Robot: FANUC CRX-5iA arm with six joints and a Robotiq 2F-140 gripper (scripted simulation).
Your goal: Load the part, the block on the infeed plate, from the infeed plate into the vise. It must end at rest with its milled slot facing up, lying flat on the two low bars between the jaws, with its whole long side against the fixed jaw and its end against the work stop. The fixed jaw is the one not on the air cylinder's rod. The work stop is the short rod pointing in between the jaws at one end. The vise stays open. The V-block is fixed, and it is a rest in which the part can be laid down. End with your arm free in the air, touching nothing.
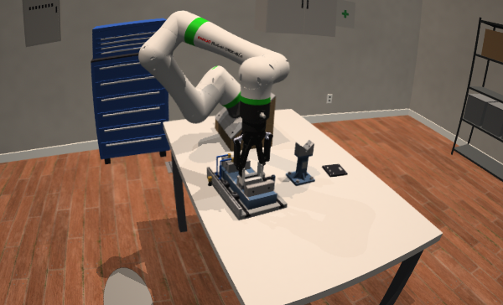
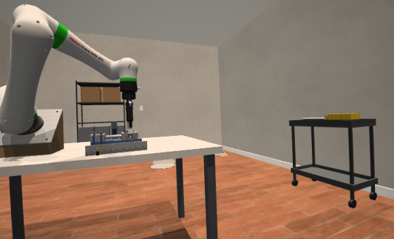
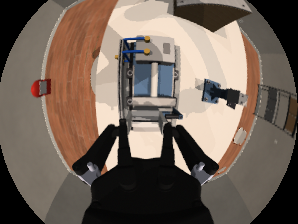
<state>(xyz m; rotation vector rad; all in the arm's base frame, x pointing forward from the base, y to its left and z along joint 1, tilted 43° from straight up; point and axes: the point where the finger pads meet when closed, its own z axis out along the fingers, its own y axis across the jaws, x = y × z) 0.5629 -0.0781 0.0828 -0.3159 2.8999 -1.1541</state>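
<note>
My gripper is now 2 cm above the part. Round my hand: dark infeed plate: 43 cm to the left, 14 cm behind, 12 cm below.
</note>
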